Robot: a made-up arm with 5 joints.
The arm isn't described. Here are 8 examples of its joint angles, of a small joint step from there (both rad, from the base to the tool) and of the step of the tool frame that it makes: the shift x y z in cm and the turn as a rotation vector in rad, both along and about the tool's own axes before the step.
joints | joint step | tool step
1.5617 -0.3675 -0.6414 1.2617 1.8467 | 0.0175 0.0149 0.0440 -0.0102 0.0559 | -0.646 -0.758 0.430 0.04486 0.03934 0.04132
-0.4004 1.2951 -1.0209 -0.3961 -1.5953 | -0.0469 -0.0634 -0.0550 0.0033 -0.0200 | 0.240 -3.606 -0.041 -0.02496 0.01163 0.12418
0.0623 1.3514 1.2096 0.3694 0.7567 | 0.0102 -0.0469 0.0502 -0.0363 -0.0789 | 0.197 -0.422 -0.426 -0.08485 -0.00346 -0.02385
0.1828 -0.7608 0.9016 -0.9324 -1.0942 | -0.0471 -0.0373 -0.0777 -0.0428 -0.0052 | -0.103 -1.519 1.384 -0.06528 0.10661 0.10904
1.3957 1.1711 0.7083 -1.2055 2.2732 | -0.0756 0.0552 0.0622 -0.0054 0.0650 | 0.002 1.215 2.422 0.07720 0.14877 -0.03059
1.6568 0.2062 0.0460 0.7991 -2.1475 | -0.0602 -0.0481 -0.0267 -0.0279 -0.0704 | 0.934 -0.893 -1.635 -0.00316 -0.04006 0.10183
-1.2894 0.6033 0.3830 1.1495 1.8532 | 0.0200 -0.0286 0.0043 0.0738 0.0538 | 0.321 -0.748 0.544 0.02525 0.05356 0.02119
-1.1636 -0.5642 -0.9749 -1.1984 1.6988 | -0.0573 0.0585 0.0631 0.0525 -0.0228 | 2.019 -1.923 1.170 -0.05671 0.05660 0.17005
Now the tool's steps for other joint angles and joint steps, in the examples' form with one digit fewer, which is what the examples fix.
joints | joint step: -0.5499 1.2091 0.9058 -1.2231 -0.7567 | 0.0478 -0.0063 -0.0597 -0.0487 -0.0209
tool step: -0.32 0.76 1.07 -0.0860 0.0997 -0.0045
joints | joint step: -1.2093 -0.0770 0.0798 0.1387 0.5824 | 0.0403 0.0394 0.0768 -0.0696 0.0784
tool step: -0.38 -1.10 -1.26 0.0851 -0.0332 0.0237
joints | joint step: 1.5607 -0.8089 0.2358 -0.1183 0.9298 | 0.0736 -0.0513 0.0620 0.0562 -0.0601
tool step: 0.89 -0.20 -0.85 0.0062 -0.0660 0.0608
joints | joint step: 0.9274 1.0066 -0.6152 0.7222 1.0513 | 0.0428 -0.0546 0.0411 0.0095 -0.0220
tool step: 0.96 0.05 -1.64 -0.0533 -0.0344 0.0002
